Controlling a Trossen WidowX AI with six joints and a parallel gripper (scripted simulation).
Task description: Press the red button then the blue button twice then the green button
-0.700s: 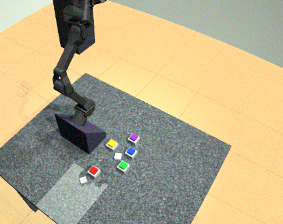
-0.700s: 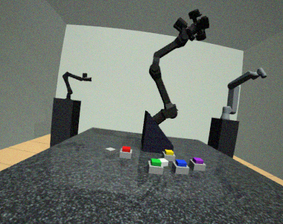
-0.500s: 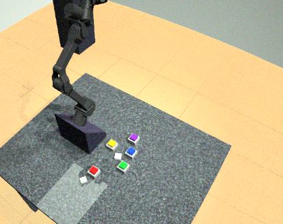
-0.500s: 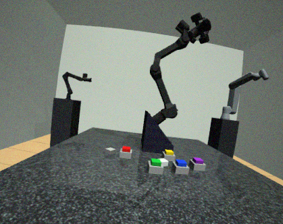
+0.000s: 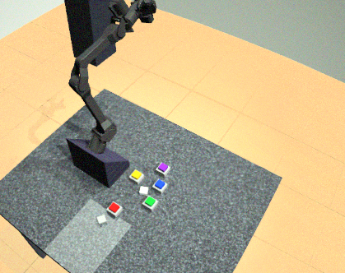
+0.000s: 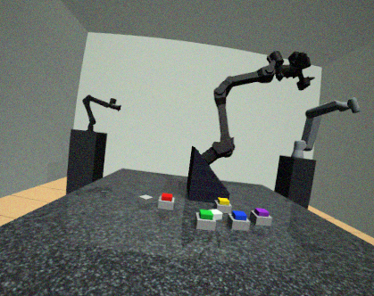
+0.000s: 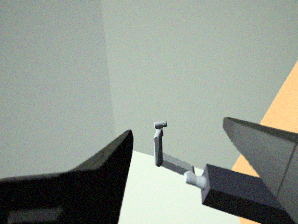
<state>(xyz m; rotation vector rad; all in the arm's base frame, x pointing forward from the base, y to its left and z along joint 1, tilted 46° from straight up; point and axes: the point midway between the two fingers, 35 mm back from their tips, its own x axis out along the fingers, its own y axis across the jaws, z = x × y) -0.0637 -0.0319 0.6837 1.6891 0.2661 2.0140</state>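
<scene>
Right now my gripper tip is 25 cm short of the red button, 64 cm to the left of it and 62 cm above it. Also, from my gripper tip: yellow button (23 cm ahead, 45 cm to the right, 62 cm below); blue button (34 cm ahead, 43 cm to the right, 62 cm below); purple button (31 cm ahead, 35 cm to the right, 62 cm below).
</scene>
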